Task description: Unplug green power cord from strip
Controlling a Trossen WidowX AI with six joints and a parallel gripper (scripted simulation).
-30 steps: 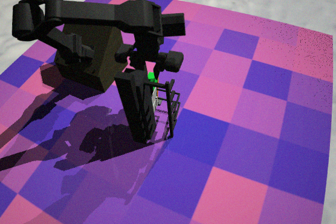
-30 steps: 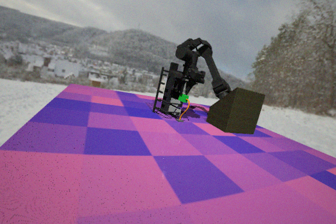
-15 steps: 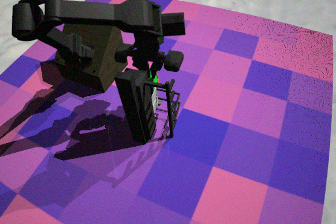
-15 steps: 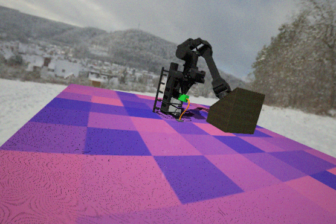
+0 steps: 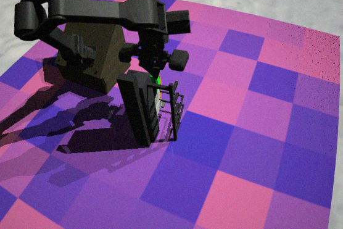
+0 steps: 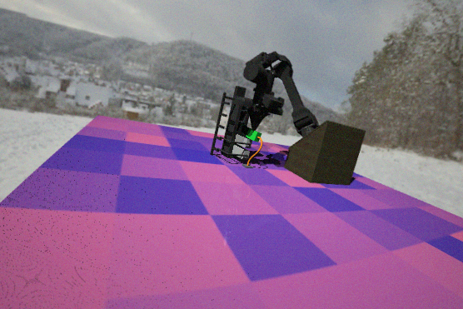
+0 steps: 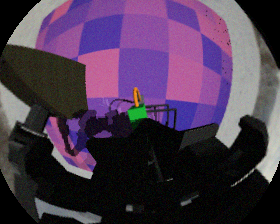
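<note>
Right now the green plug is 20 mm to the right of my gripper tip and 10 mm below it.
</note>
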